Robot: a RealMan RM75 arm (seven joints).
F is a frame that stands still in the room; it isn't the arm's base.
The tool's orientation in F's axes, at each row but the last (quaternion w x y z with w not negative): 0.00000 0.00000 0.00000 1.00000; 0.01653 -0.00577 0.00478 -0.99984; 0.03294 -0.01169 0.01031 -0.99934; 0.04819 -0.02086 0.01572 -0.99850; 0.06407 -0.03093 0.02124 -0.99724; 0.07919 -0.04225 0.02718 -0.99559; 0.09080 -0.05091 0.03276 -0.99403; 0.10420 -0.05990 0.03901 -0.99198; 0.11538 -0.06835 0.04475 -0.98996; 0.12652 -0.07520 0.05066 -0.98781
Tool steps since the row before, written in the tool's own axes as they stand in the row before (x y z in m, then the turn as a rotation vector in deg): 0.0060 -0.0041 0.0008 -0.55 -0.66 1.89; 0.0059 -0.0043 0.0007 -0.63 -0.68 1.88; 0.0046 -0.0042 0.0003 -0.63 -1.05 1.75; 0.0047 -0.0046 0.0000 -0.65 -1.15 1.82; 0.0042 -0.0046 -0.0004 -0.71 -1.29 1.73; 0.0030 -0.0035 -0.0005 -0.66 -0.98 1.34; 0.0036 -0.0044 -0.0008 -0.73 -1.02 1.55; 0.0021 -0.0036 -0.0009 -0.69 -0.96 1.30; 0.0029 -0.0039 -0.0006 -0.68 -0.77 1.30; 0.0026 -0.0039 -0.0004 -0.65 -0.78 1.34
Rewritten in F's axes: -0.0060 0.0041 0.0008 0.55 0.66 1.89; -0.0060 0.0041 0.0008 0.63 0.68 1.88; -0.0049 0.0039 0.0005 0.60 1.05 1.76; -0.0051 0.0041 0.0003 0.62 1.15 1.83; -0.0048 0.0040 0.0001 0.65 1.30 1.74; -0.0035 0.0030 0.0000 0.62 1.01 1.34; -0.0044 0.0037 -0.0001 0.70 1.05 1.54; -0.0029 0.0031 -0.0003 0.64 1.00 1.30; -0.0038 0.0031 0.0002 0.67 0.81 1.28; -0.0035 0.0031 0.0004 0.65 0.81 1.32
